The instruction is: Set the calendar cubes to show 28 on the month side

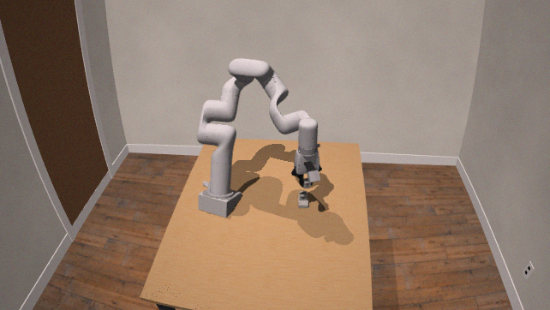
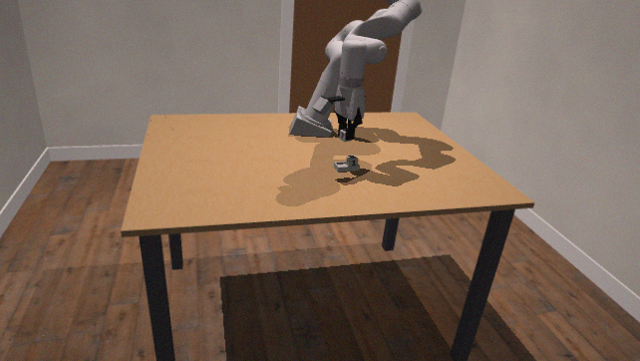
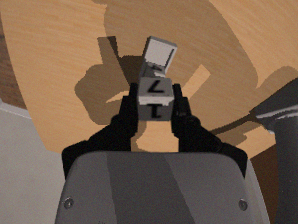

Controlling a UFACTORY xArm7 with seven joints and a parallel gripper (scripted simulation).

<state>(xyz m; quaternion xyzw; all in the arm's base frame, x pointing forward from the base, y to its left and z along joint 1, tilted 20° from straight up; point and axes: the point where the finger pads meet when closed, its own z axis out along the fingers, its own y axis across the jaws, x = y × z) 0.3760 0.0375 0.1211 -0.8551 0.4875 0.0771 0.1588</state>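
The grey calendar tray is 10 mm behind my hand, 20 mm to the left of it and 130 mm below it.
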